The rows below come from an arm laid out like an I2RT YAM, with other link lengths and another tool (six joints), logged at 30 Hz.
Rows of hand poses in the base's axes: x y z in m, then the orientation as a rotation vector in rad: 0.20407, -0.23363, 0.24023, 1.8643, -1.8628, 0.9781; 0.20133, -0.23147, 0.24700, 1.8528, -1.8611, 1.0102; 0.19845, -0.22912, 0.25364, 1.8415, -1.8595, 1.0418; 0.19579, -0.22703, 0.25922, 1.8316, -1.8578, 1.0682; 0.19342, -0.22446, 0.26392, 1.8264, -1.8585, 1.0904; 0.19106, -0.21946, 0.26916, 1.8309, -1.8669, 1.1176; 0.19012, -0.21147, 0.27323, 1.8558, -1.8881, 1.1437; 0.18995, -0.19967, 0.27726, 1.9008, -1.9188, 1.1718; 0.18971, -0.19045, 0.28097, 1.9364, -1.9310, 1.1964; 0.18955, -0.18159, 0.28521, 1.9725, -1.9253, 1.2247; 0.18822, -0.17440, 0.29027, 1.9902, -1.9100, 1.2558; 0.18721, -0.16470, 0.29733, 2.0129, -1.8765, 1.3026; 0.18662, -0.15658, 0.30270, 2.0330, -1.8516, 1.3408; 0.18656, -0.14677, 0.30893, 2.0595, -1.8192, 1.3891; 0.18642, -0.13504, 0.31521, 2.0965, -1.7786, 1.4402; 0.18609, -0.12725, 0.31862, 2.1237, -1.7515, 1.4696; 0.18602, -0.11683, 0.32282, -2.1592, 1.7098, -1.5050; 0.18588, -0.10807, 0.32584, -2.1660, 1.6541, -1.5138
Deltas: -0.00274, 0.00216, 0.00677, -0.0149, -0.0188, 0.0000; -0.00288, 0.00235, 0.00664, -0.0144, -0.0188, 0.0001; -0.00266, 0.00209, 0.00558, -0.0123, -0.0156, 0.0000; -0.00237, 0.00257, 0.00470, -0.0073, -0.0147, 0.0017; -0.00236, 0.00500, 0.00524, 0.0014, -0.0229, 0.0078; -0.00094, 0.00799, 0.00407, 0.0198, -0.0307, 0.0187; -0.00017, 0.01180, 0.00403, 0.0351, -0.0388, 0.0308; -0.00024, 0.00922, 0.00371, 0.0195, -0.0268, 0.0270; -0.00016, 0.00886, 0.00424, 0.0075, -0.0215, 0.0312; -0.00133, 0.00719, 0.00506, -0.0072, -0.0170, 0.0210; -0.00101, 0.00970, 0.00706, -0.0189, -0.0211, 0.0310; -0.00059, 0.00812, 0.00537, -0.0123, -0.0188, 0.0261; -0.00006, 0.00981, 0.00623, -0.0147, -0.0241, 0.0341; -0.00014, 0.01173, 0.00628, -0.0144, -0.0247, 0.0435; -0.00033, 0.00779, 0.00341, -0.0073, -0.0138, 0.0298; -0.00007, 0.01042, 0.00420, -0.0086, -0.0179, 0.0423; -0.00014, 0.00876, 0.00302, -0.0058, -0.0133, 0.0370
